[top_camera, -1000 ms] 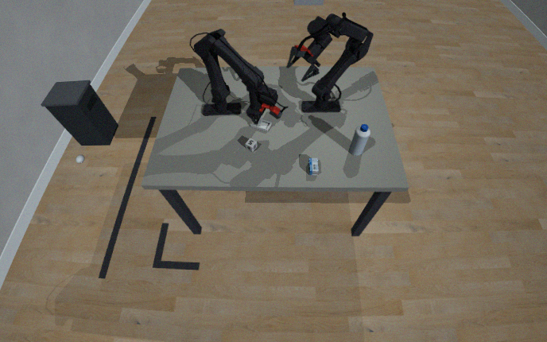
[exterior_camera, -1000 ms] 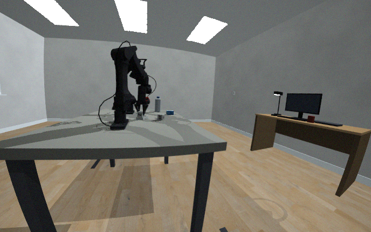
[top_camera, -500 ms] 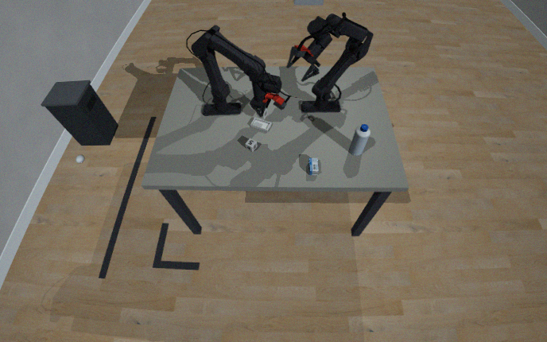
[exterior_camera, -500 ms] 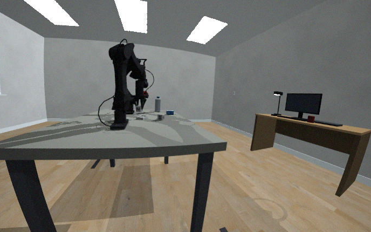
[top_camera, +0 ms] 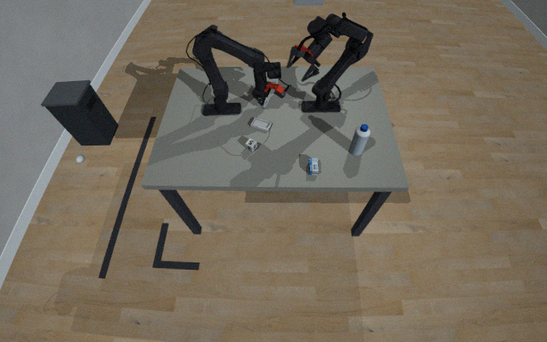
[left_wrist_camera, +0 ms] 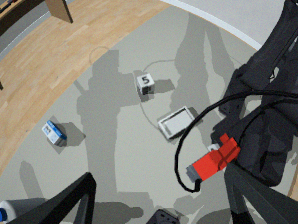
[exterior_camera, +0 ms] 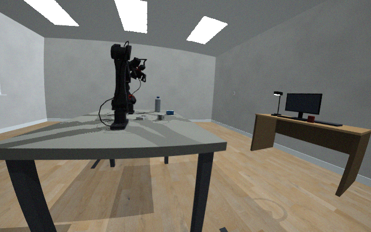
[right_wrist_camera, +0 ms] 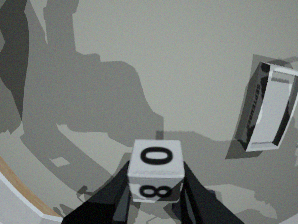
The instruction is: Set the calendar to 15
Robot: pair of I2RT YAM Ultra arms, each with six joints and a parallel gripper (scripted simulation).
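My right gripper is now 13 cm short of the white calendar tray, 1 cm to the left of it and 4 cm above it. From my right hand the other things lie so: white digit cube 1 cm below.
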